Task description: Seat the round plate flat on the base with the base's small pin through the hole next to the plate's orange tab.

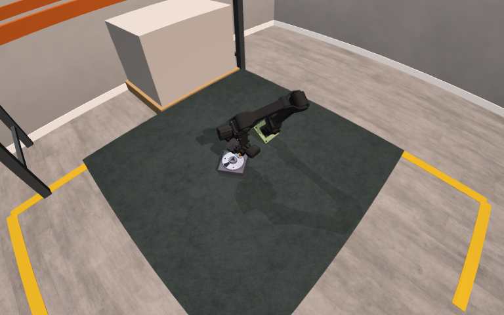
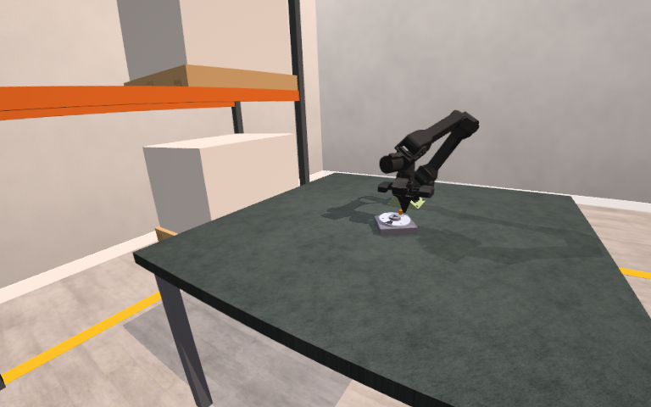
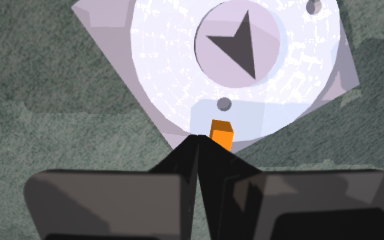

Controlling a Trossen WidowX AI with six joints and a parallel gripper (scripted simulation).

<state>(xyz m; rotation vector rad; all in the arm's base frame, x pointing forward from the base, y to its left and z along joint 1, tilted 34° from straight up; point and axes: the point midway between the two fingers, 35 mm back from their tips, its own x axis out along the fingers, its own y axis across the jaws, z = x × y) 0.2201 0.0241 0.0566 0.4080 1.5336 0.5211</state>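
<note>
Right now my hand is 50 mm short of the round hub, 10 mm to the left of it and 40 mm above it. The rest, counted from my hand: round white plate 50 mm ahead, 10 mm to the right, 40 mm below.
</note>
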